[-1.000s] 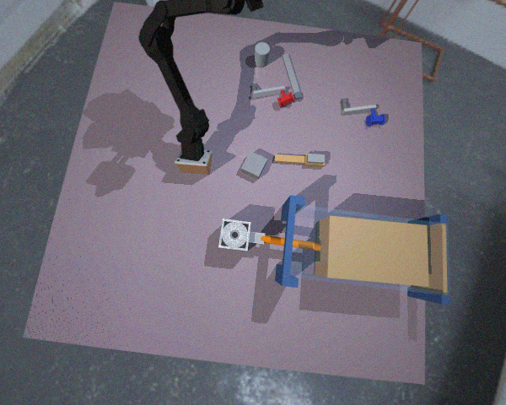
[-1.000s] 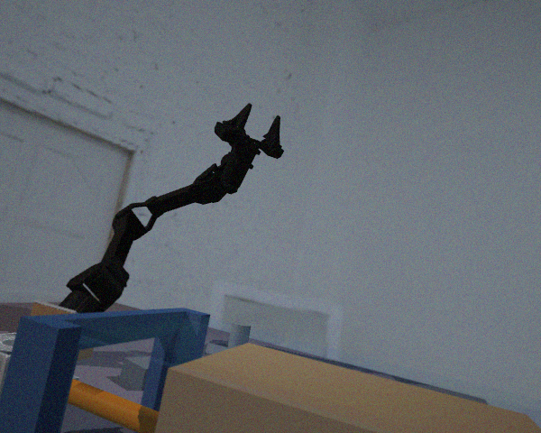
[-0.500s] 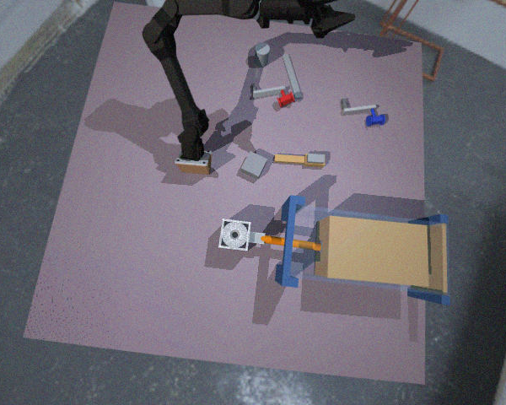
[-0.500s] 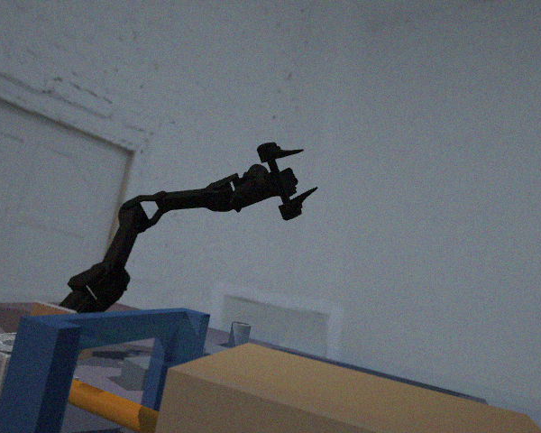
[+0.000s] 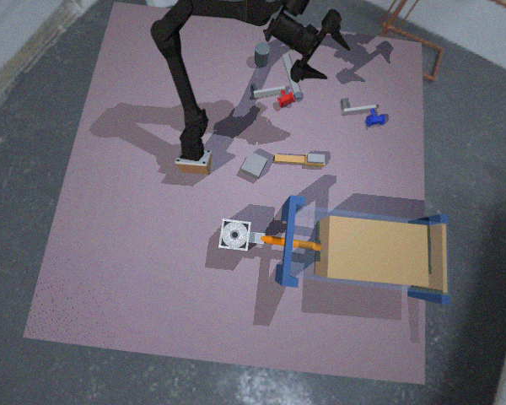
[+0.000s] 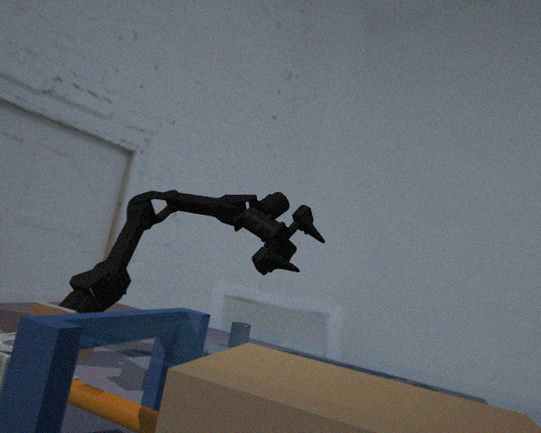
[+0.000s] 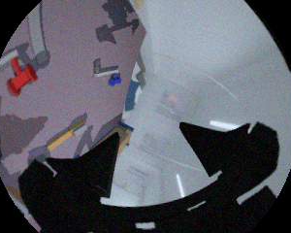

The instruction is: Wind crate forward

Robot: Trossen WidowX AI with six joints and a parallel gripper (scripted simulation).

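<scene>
Right now my gripper tip is 17 cm past the red-knobbed crank handle, 5 cm to the right of it and 27 cm above it. The rest, counted from my gripper tip: red knob (12 cm behind, 4 cm to the left, 26 cm below); blue-gripped crank (19 cm ahead, 5 cm to the left, 27 cm below); wooden-handled tool (1 cm behind, 19 cm to the right, 26 cm below).
</scene>
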